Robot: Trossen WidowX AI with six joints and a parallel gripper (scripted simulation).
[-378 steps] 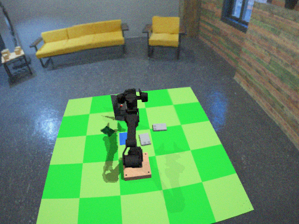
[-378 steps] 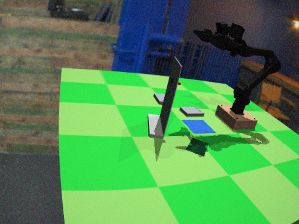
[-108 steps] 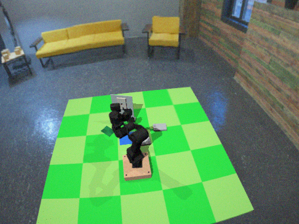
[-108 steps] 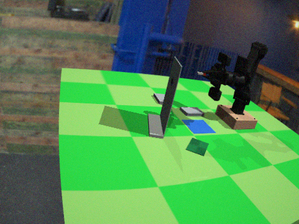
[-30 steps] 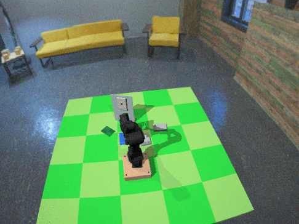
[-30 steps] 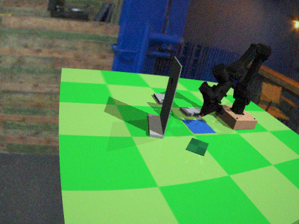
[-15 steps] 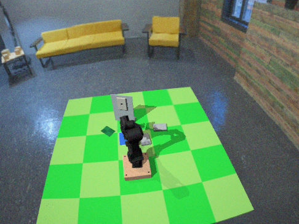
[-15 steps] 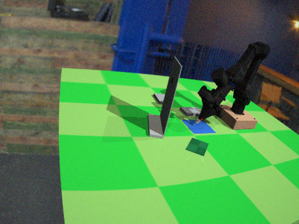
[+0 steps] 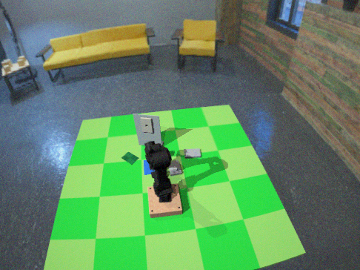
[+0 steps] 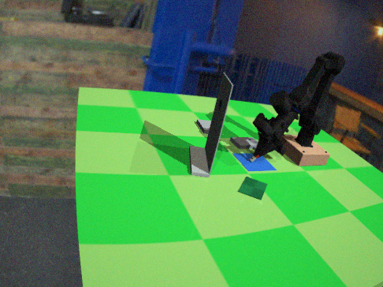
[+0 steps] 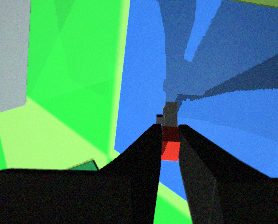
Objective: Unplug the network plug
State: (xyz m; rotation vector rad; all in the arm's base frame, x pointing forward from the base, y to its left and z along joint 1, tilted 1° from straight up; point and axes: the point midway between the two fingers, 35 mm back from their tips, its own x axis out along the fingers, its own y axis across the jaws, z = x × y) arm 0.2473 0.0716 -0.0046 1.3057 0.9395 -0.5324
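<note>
My gripper tip is 20 mm above the blue square and 10 mm past it. The rest, counted from my gripper tip: network plug (right at my gripper tip); grey panel (190 mm ahead, 100 mm above, 20 mm to the left).
</note>
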